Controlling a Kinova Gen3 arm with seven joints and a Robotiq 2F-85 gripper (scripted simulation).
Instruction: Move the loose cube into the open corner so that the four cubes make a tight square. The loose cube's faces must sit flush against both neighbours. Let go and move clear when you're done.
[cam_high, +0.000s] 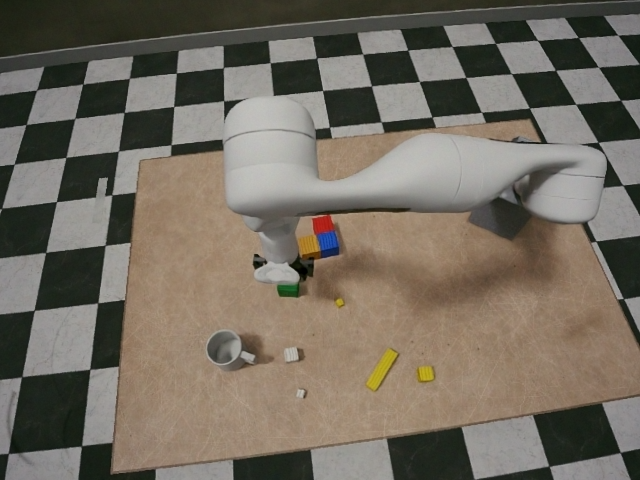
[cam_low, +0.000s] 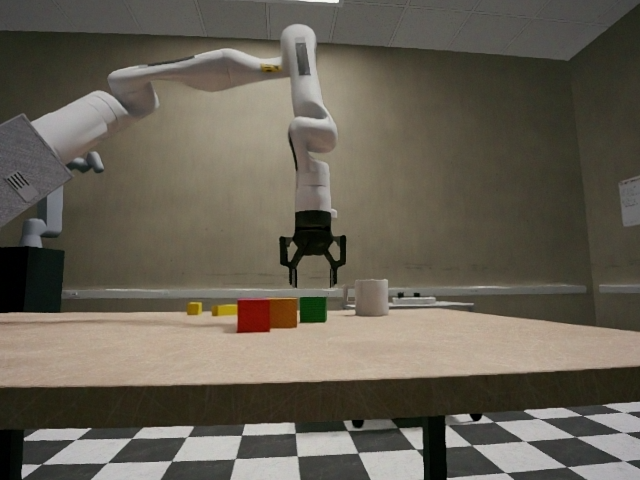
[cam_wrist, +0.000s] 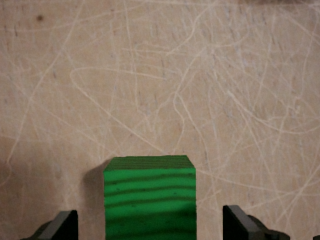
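The green cube is 5 cm below my hand. From my hand the other things lie so: blue cube 13 cm to the right, 9 cm behind, 5 cm below; then small yellow block 13 cm behind, 7 cm below, 3 cm to the left; then orange cube 11 cm to the right, 5 cm below, 4 cm behind.
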